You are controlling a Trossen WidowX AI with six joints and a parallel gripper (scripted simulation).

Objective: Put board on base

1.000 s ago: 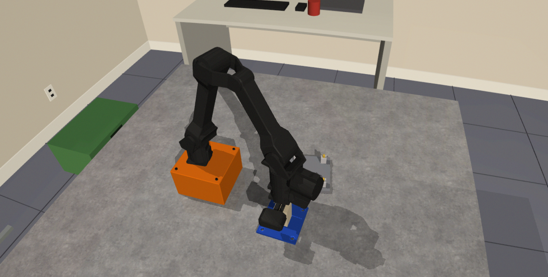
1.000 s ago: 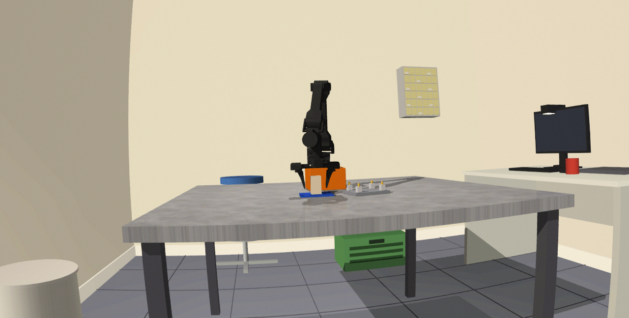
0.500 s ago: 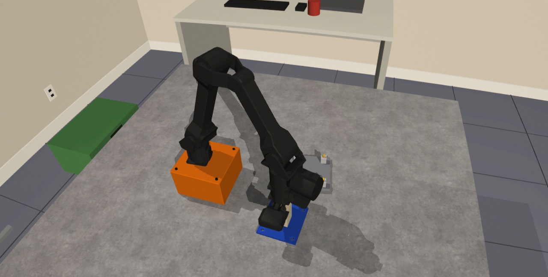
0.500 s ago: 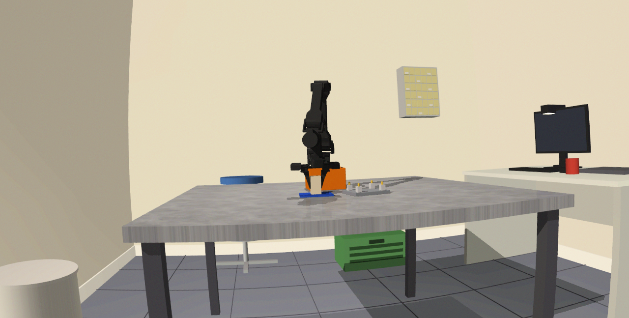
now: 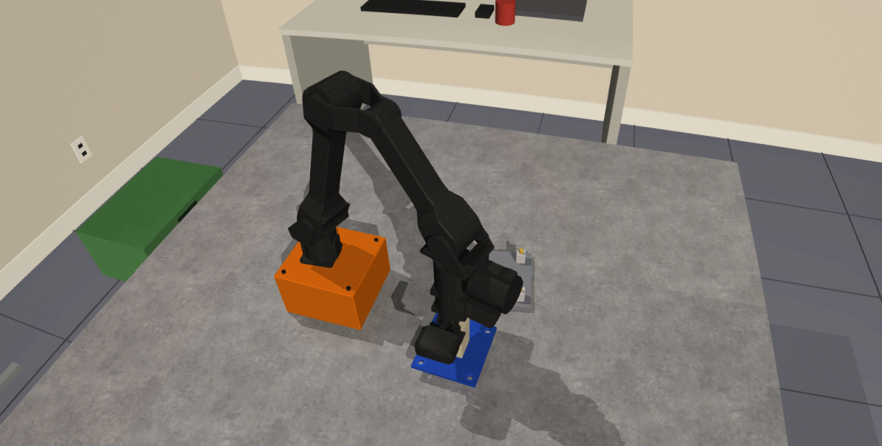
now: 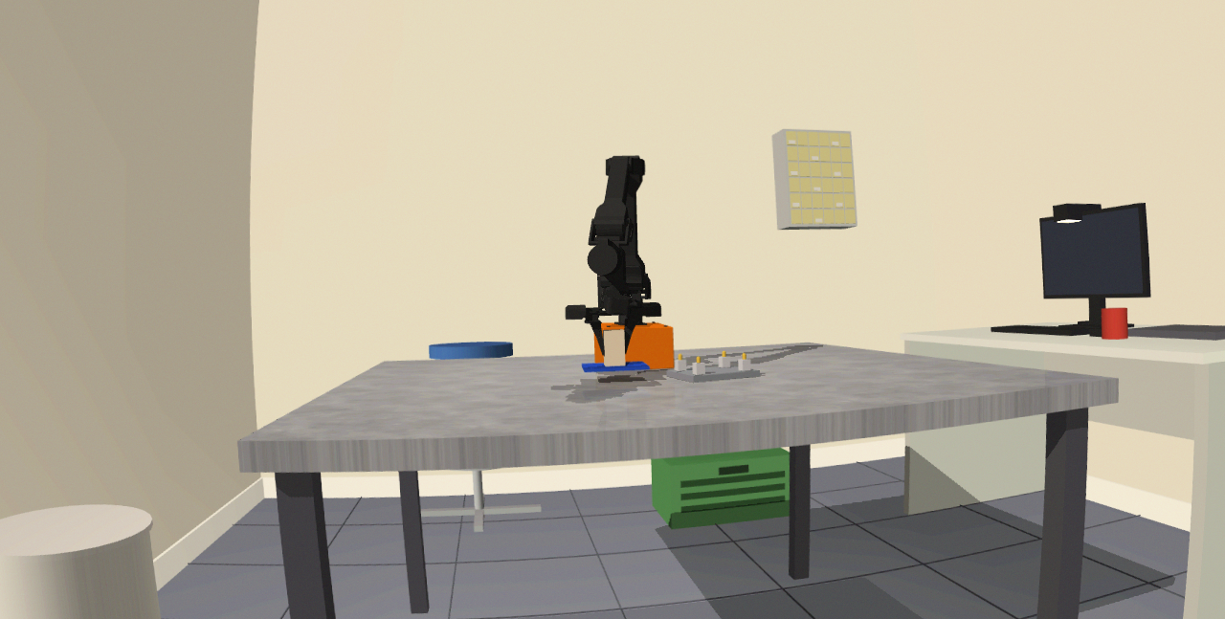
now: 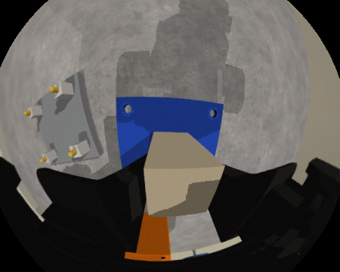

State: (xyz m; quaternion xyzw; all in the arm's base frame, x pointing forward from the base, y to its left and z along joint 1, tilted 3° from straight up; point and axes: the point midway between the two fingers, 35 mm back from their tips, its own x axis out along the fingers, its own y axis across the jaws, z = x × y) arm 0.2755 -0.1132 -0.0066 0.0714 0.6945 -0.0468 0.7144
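Now: the grey base 190 mm to the left of my gripper tip, 50 mm ahead of it and 40 mm below it. Round my gripper tip: blue board right at my gripper tip.
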